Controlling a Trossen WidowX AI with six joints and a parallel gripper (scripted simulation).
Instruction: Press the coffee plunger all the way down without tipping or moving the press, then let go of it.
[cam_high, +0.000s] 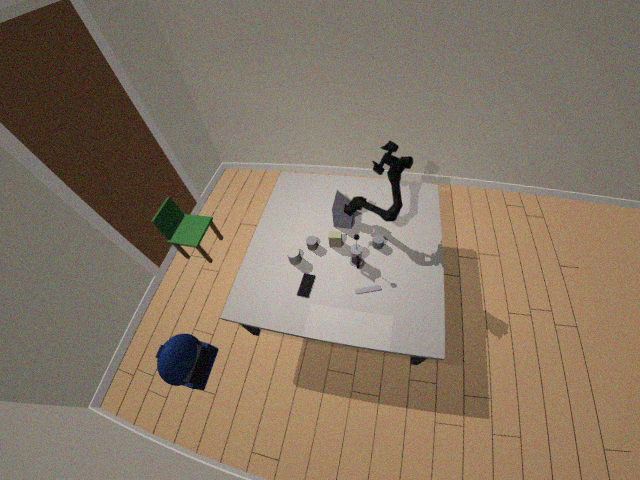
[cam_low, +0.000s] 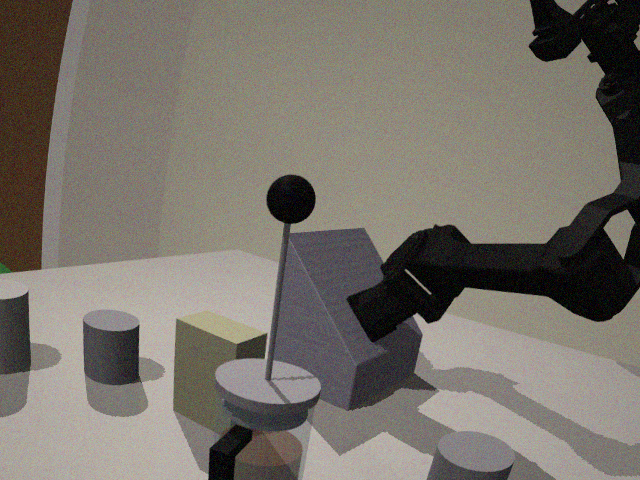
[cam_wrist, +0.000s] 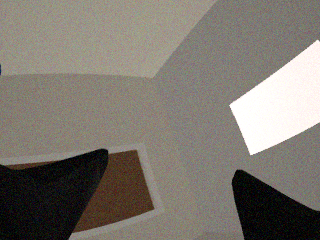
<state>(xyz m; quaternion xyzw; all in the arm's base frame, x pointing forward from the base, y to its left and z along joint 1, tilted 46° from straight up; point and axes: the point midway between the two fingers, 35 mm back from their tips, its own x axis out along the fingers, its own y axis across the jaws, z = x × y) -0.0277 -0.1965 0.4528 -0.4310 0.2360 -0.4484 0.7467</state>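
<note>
Now: gripper tip 450 mm above the coffee press, 330 mm short of it and 70 mm to the left of it. The rest, counted from my gripper tip: pale yellow block (520 mm below, 220 mm to the right, 210 mm ahead); flat grey strip (570 mm below, 510 mm ahead, 10 mm to the left).
</note>
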